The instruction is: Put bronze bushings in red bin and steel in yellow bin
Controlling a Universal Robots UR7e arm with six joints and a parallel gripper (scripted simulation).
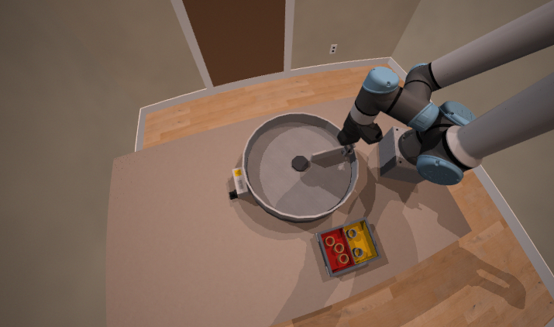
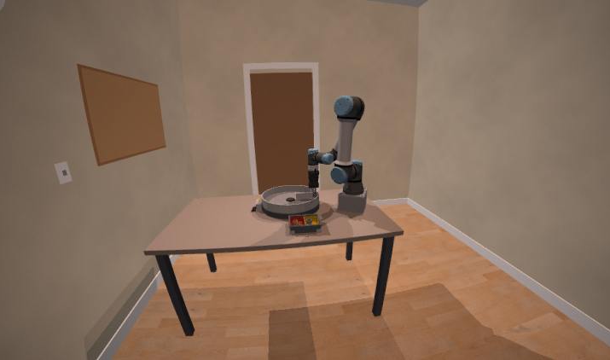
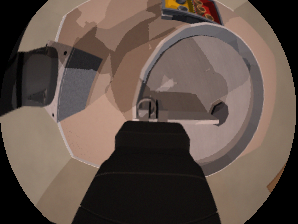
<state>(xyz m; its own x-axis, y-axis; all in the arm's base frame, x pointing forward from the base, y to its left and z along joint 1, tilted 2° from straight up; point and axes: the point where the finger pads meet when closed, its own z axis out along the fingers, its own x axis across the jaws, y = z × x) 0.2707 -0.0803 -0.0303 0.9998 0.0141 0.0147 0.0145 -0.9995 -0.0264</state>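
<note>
Now: hand 110 mm short of the red bin, 310 mm to the right of it and 70 mm above it. From my hand the other things lie so: turntable: 180 mm ahead, 20 mm to the right, 40 mm below.
</note>
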